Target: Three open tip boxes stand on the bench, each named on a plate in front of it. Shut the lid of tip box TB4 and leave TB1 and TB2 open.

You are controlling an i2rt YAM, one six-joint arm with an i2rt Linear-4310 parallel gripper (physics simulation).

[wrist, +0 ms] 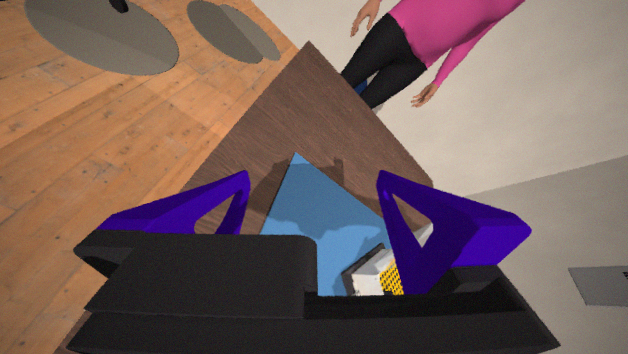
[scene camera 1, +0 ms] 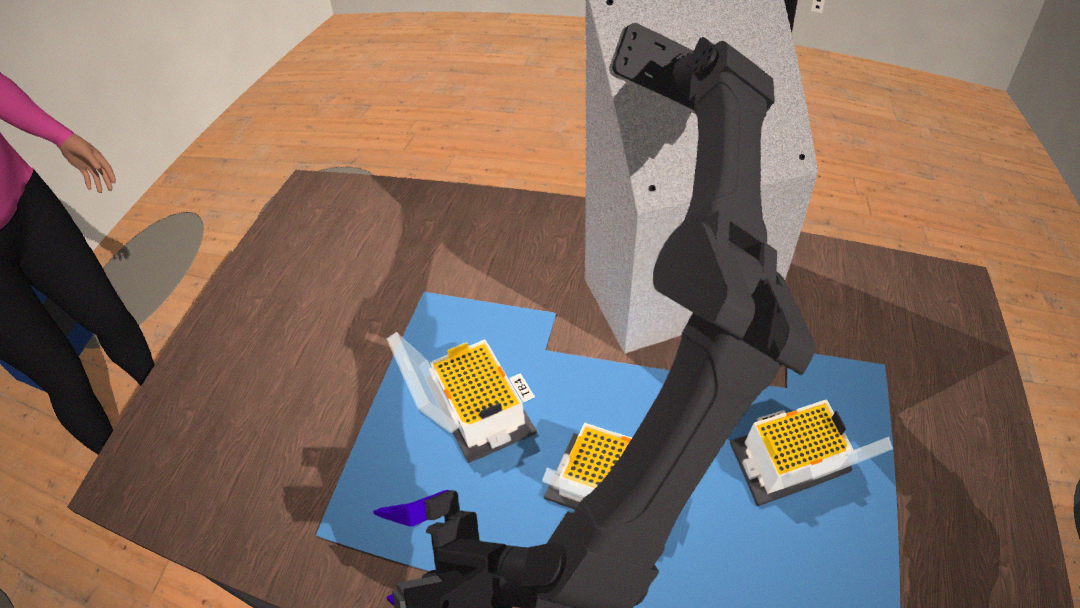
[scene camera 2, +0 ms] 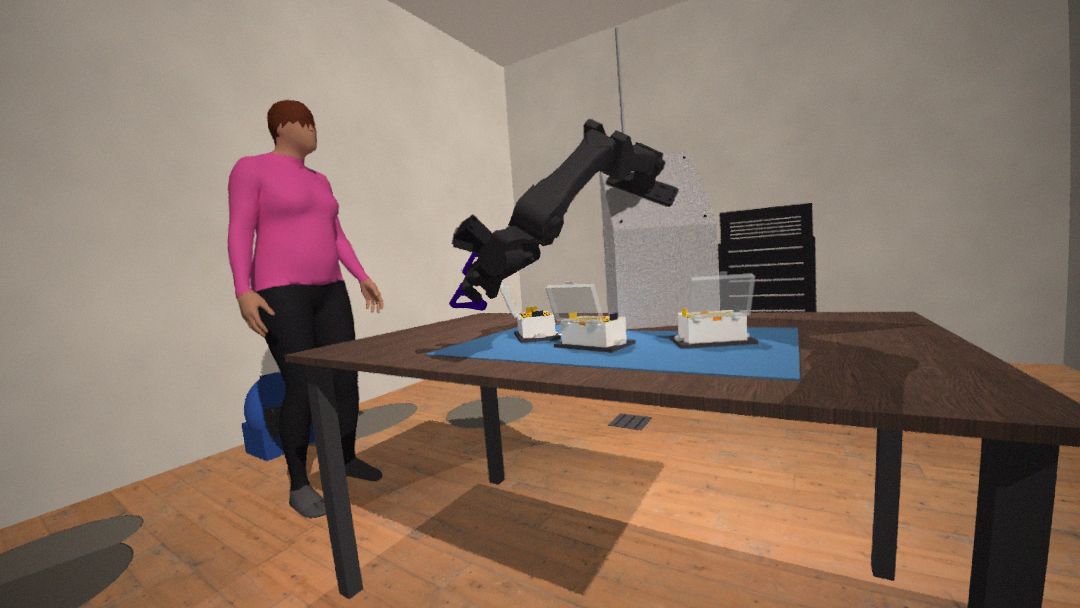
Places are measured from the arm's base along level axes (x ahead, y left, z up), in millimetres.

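Pixels of known places: gripper, between the fingertips: (wrist: 313, 177) (scene camera 1: 383, 554) (scene camera 2: 457, 289); arm's base, origin of its link: (scene camera 1: 689, 79) (scene camera 2: 641, 187).
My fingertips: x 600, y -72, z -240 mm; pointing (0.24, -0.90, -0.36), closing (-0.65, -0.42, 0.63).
Observation:
Ahead of a thing's pixels: the offset from my fingertips to its top centre. "*": to the spot under its first point. Level surfaces: height alone.
Tip box TB4 @(dx -291, dy -72, dz -88 mm) (scene camera 1: 489, 431) (scene camera 2: 535, 326) is a white box with a yellow perforated rack, at the mat's left in scene camera 1. Its plate @(* dx -336, dy -41, dz -152 mm) (scene camera 1: 521, 387) reads TB4. Its clear lid @(dx -226, dy -116, dz +0 mm) (scene camera 1: 415, 381) (scene camera 2: 510, 299) stands open, leaning outward. In the wrist view, a box (wrist: 366, 278), apparently TB4, is partly hidden by the right finger. The middle box @(dx -269, dy +144, dz -88 mm) (scene camera 1: 593, 455) (scene camera 2: 593, 333) and right box @(* dx -345, dy +364, dz -87 mm) (scene camera 1: 799, 468) (scene camera 2: 712, 329) are also open; their plate names are unreadable. My gripper (scene camera 1: 382, 556) (scene camera 2: 459, 287) (wrist: 313, 177) is open and empty, raised in the air away from the boxes.
The boxes stand on a blue mat @(dz -154 mm) (scene camera 1: 793, 551) (scene camera 2: 680, 362) (wrist: 320, 200) on the brown table @(dz -157 mm) (scene camera 1: 226, 422) (scene camera 2: 869, 377) (wrist: 320, 110). The arm passes above the middle box in scene camera 1. A grey pedestal (scene camera 1: 612, 249) (scene camera 2: 657, 264) stands behind. A person (scene camera 1: 37, 264) (scene camera 2: 290, 219) (wrist: 405, 55) stands beside the table.

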